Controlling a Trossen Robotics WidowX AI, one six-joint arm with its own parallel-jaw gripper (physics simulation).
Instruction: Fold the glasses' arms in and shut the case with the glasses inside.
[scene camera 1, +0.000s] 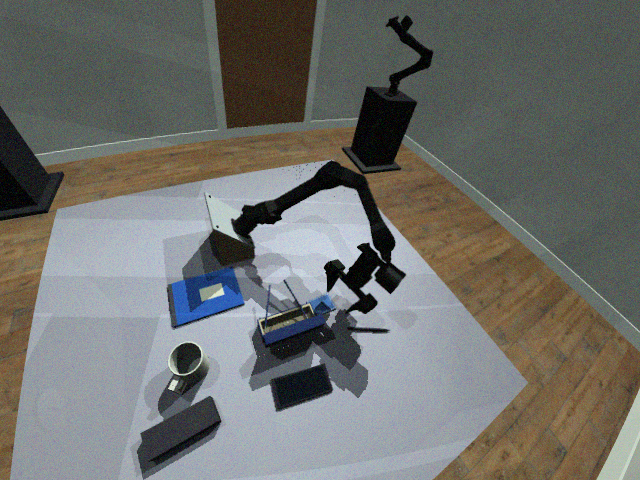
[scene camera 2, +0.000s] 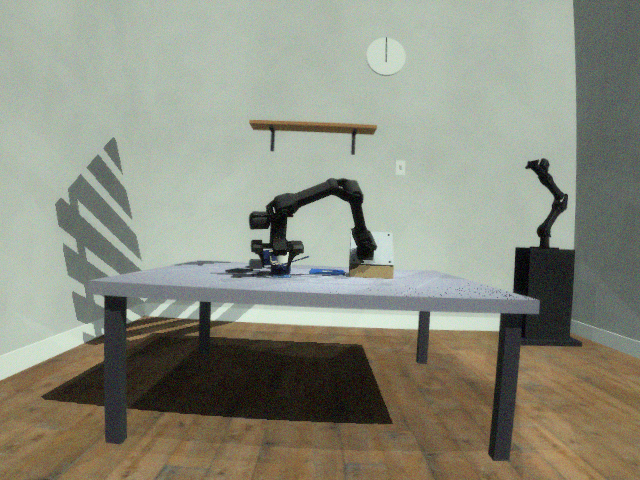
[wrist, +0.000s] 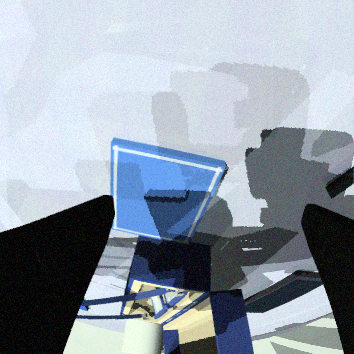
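Where they show: gripper, between the fingertips: (scene camera 1: 336, 302) (scene camera 2: 275, 267) (wrist: 213, 211); arm's base, origin of its link: (scene camera 1: 239, 229) (scene camera 2: 365, 253).
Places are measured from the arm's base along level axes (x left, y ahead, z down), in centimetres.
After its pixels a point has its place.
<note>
The blue case (scene camera 1: 294, 331) {x 6.4, y 39.2, z 0.3 cm} (scene camera 2: 280, 270) {x 15.0, y 32.3, z 7.6 cm} (wrist: 172, 265) {x 15.0, y 33.2, z 7.2 cm} stands open on the table with a cream lining. Its light blue flap (scene camera 1: 323, 303) {x 19.9, y 30.6, z 9.2 cm} (wrist: 132, 187) {x 20.0, y 29.1, z 9.1 cm}, edged with a white line, extends outward from its right end. The glasses lie inside, partly hidden. Their two thin arms are unfolded: one arm (scene camera 1: 267, 304) stands nearly upright and the other arm (scene camera 1: 292, 292) leans over the case's back edge. My gripper (scene camera 1: 338, 300) {x 23.1, y 32.8, z 6.2 cm} (scene camera 2: 277, 262) {x 23.1, y 32.8, z 6.2 cm} (wrist: 213, 211) {x 23.1, y 32.8, z 6.2 cm} is open wide and empty, above the flap, with its fingers on either side in the wrist view.
A pen (scene camera 1: 374, 329) {x 31.6, y 44.3, z 8.8 cm} (wrist: 340, 182) {x 25.1, y 40.9, z 9.0 cm} lies right of the case, and a dark phone (scene camera 1: 302, 386) {x 4.9, y 51.3, z 8.8 cm} in front. A blue book (scene camera 1: 180, 310) {x -22.4, y 19.8, z 8.8 cm} lies at the left. A mug (scene camera 1: 204, 369) {x -17.4, y 39.6, z 5.8 cm} and a long dark box (scene camera 1: 180, 431) {x -24.6, y 51.3, z 6.1 cm} stand front left. My arm's base block (scene camera 1: 232, 250) {x -3.8, y 6.5, z 2.6 cm} is behind.
</note>
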